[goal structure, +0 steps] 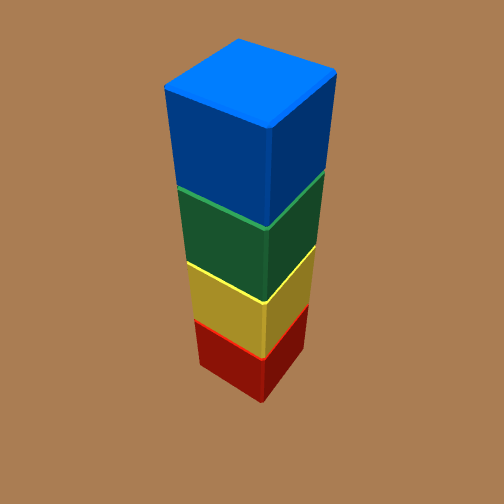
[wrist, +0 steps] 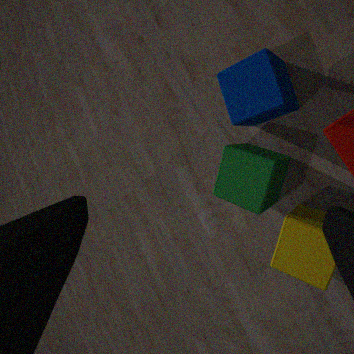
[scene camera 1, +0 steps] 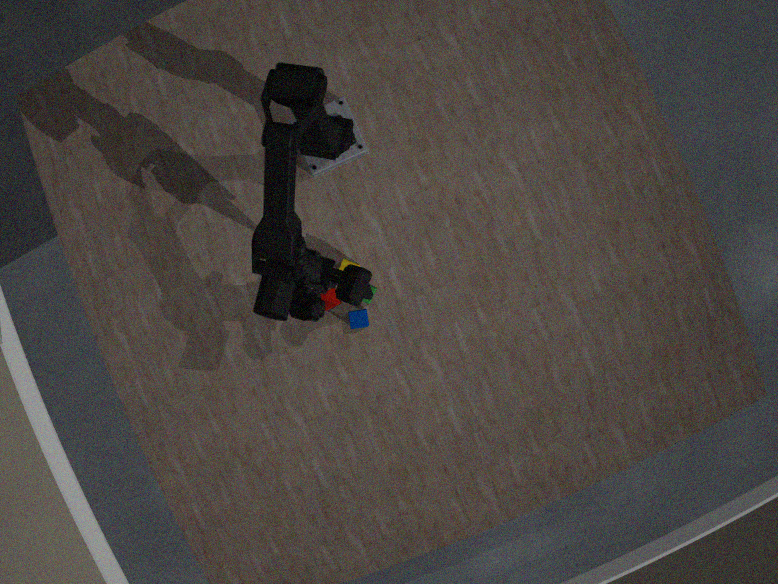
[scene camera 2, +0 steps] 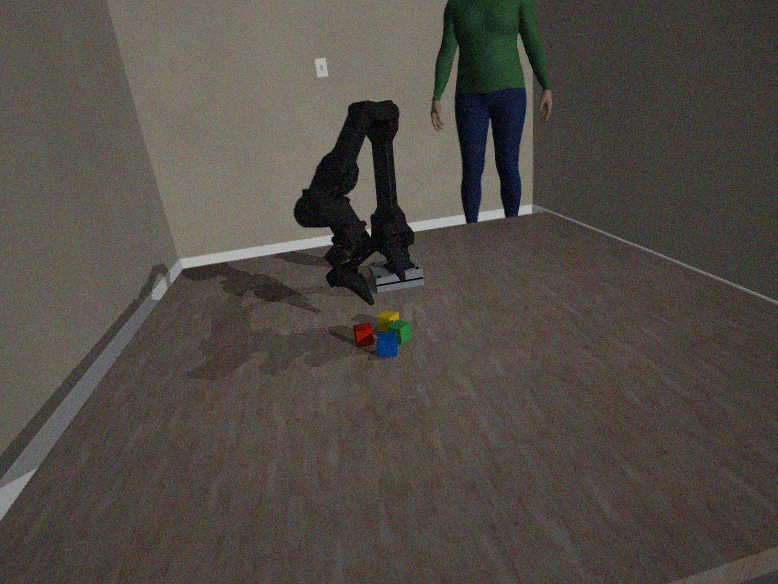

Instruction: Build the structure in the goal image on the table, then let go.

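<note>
My gripper (wrist: 208, 213) is open and empty, above the table near the cubes. In the wrist view its right finger partly covers the yellow cube. The blue cube (scene camera 1: 358, 318) (scene camera 2: 387, 345) (wrist: 252, 90) and the green cube (scene camera 1: 373, 294) (scene camera 2: 400, 331) (wrist: 246, 178) sit on the table with a gap between them. The yellow cube (scene camera 1: 348, 263) (scene camera 2: 387, 319) (wrist: 302, 250) sits close to the green one. The red cube (scene camera 1: 330, 299) (scene camera 2: 363, 335) (wrist: 345, 137) stands apart to one side, cut off by the wrist view's right edge. The arm partly hides the red, yellow and green cubes in scene camera 1.
The arm's grey base plate (scene camera 1: 338, 162) (scene camera 2: 399, 284) is fixed on the wood-grained table (scene camera 1: 502, 314) (scene camera 2: 502, 408), behind the cubes in scene camera 2. A person (scene camera 2: 490, 62) in a green top and blue trousers stands by the back wall. Arm shadows fall across the table.
</note>
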